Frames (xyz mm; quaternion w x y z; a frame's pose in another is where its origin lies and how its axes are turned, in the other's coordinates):
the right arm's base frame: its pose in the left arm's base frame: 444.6 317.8 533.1 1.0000 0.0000 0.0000 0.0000
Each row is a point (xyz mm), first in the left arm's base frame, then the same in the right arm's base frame.
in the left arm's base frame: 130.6 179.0 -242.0
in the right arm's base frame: -314.0 -138.8 -775.1
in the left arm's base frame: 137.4 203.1 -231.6
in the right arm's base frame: -307.2 -114.7 -764.7
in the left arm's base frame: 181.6 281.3 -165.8
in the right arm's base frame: -263.0 -36.5 -698.9
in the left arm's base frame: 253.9 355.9 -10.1
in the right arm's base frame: -190.7 38.1 -543.2
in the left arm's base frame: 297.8 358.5 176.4
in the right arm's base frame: -146.8 40.7 -356.7
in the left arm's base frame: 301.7 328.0 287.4
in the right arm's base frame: -142.9 10.2 -245.7
